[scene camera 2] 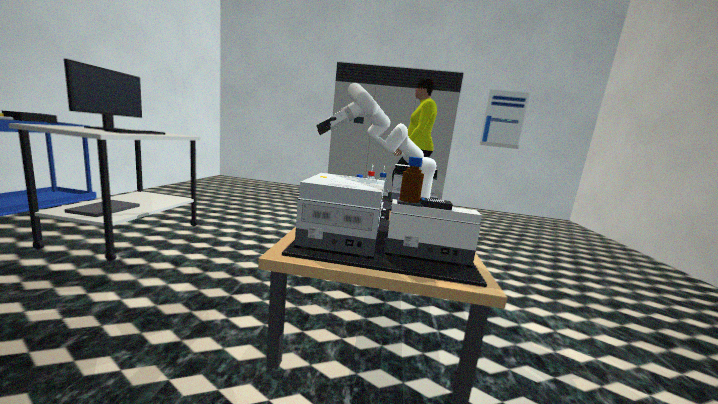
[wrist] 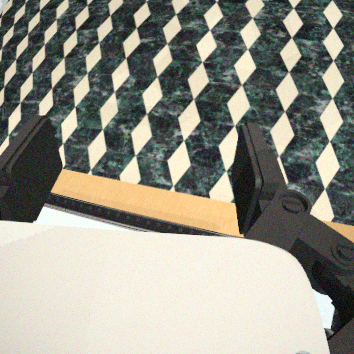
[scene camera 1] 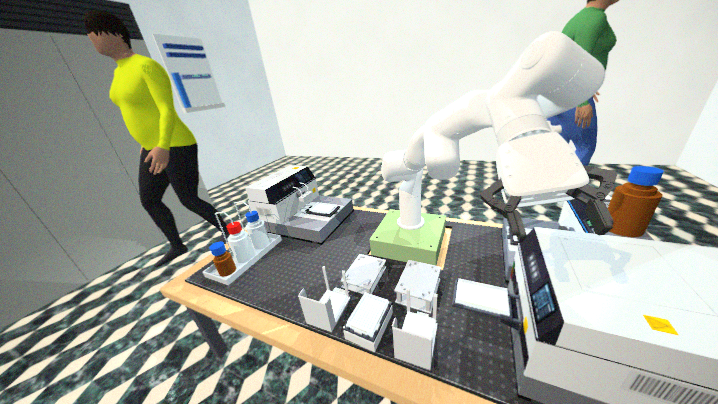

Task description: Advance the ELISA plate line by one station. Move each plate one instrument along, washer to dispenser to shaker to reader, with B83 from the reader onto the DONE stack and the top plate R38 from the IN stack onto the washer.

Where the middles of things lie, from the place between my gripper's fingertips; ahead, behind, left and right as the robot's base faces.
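I am looking at the brown bottle (scene camera 1: 633, 204), and my hand is 160 mm above it. My hand is also 490 mm past the bottle and 280 mm to the right of it.
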